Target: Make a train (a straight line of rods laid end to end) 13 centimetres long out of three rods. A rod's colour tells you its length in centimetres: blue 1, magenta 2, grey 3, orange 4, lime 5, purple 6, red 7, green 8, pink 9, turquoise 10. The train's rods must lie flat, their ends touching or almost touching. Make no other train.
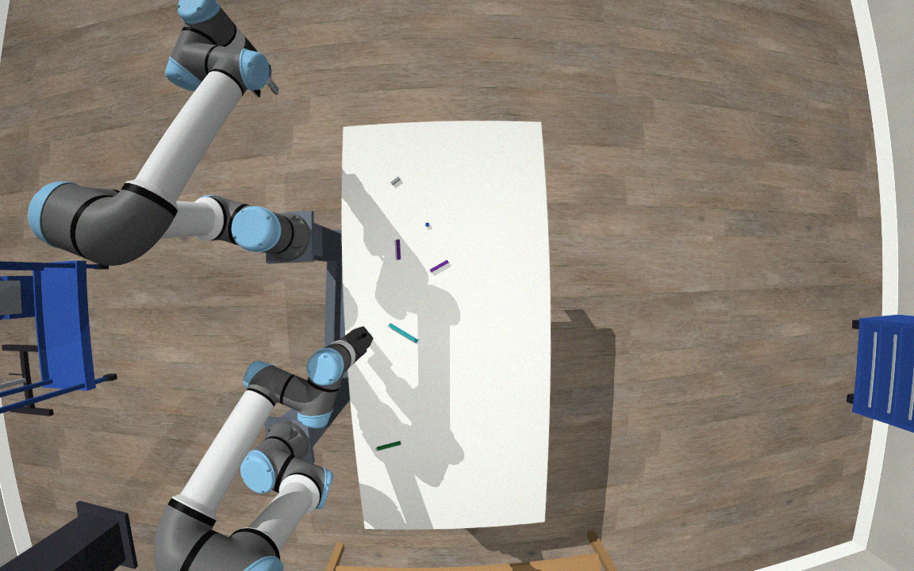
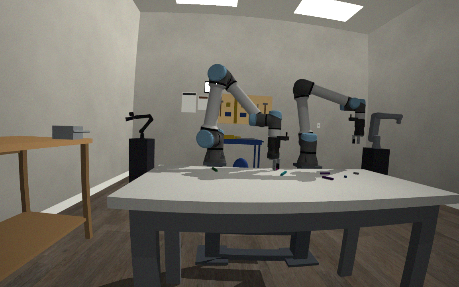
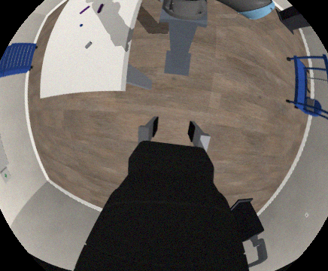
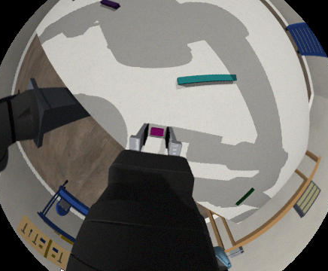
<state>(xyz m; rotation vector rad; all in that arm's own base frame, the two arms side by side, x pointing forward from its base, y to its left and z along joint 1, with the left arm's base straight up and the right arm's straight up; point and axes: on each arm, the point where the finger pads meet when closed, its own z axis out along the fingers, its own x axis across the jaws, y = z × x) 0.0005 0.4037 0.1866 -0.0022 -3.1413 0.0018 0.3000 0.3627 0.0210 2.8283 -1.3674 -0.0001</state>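
Note:
Right now my right hand is 2 cm above the magenta rod. Round my right hand: blue rod 35 cm to the left, 17 cm ahead, 2 cm below; green rod 36 cm to the right, 8 cm ahead, 2 cm below; turquoise rod 12 cm ahead, 2 cm to the left, 2 cm below.

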